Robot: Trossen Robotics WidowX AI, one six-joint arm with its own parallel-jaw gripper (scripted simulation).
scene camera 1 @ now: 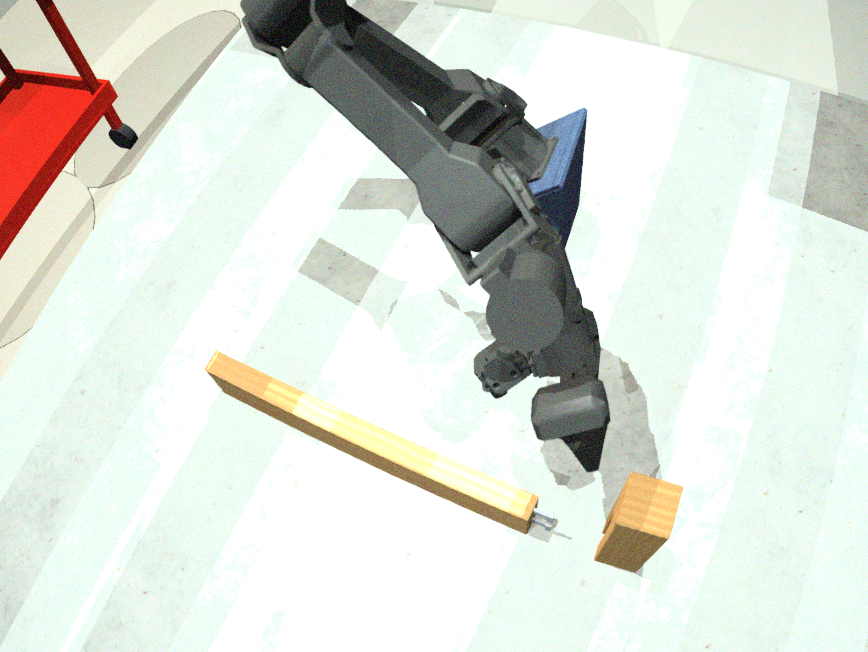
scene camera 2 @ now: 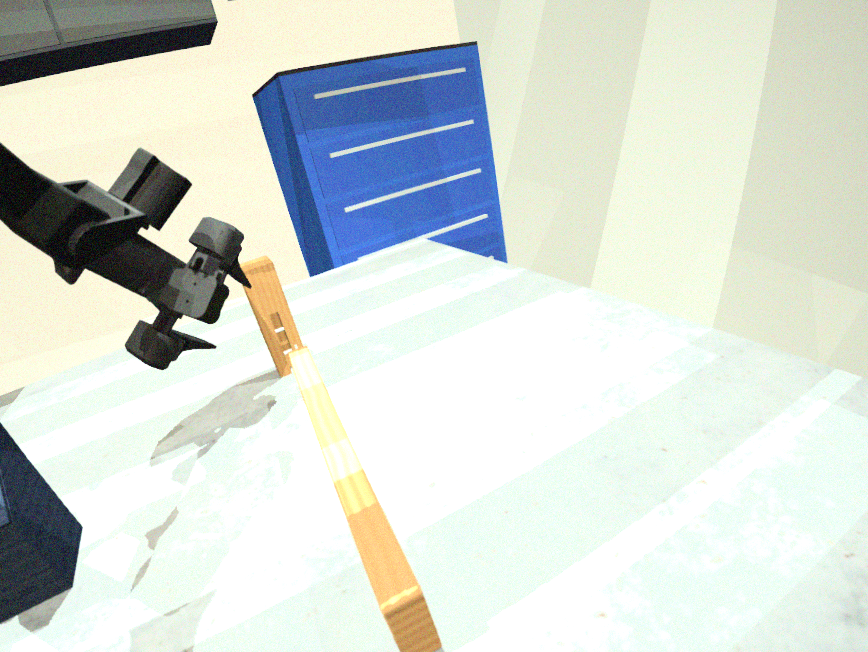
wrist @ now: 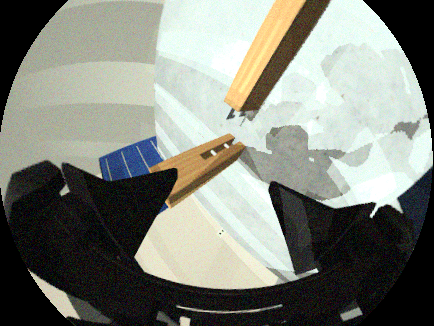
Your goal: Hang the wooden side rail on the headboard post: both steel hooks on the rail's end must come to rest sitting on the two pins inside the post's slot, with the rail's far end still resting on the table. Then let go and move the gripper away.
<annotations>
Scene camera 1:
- my gripper: 591,442
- wooden side rail: 494,499
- wooden headboard post: 641,521
</annotations>
